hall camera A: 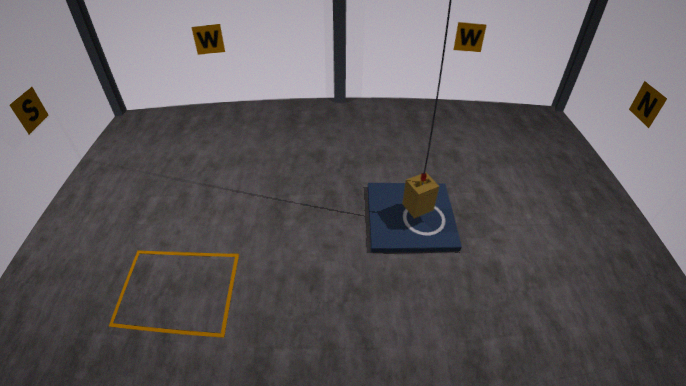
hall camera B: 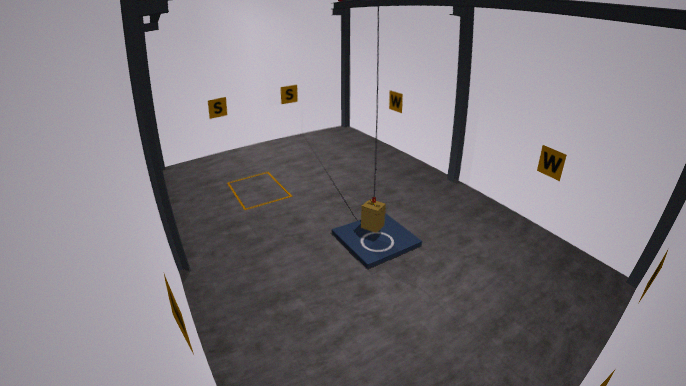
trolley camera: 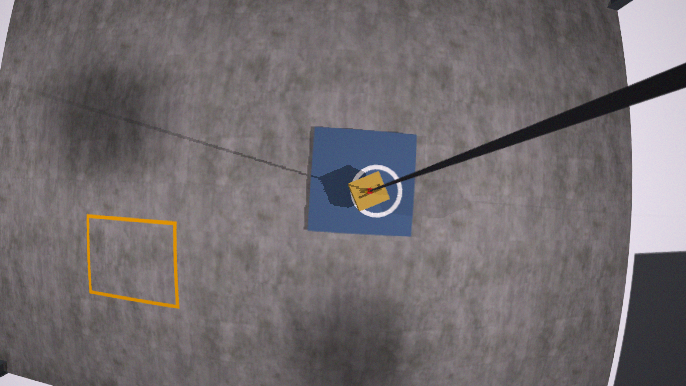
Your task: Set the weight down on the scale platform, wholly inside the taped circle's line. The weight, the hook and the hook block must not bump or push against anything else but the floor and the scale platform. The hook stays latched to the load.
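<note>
The yellow block-shaped weight (hall camera A: 420, 201) (hall camera B: 372, 218) (trolley camera: 372, 201) hangs upright, a little above the blue scale platform (hall camera A: 384, 240) (hall camera B: 405, 240) (trolley camera: 340, 145). Its shadow lies on the platform, mostly to its left in the trolley view. The white taped circle (hall camera A: 426, 234) (hall camera B: 362, 242) (trolley camera: 400, 191) is partly behind the weight in hall camera A. In the trolley view the weight covers part of the circle's left line, with a corner at its outer edge. My red hook (hall camera A: 423, 177) (hall camera B: 373, 199) (trolley camera: 370, 190) is at the weight's top, shut on it; the latch is too small to see.
An orange marked rectangle (hall camera A: 166, 331) (hall camera B: 236, 196) (trolley camera: 176, 265) lies on the floor, left of the platform in all three views. Dark columns (hall camera A: 339, 50) (hall camera B: 462, 90) stand along the white walls. The chain (hall camera A: 437, 90) (hall camera B: 377, 100) (trolley camera: 500, 143) rises from the hook.
</note>
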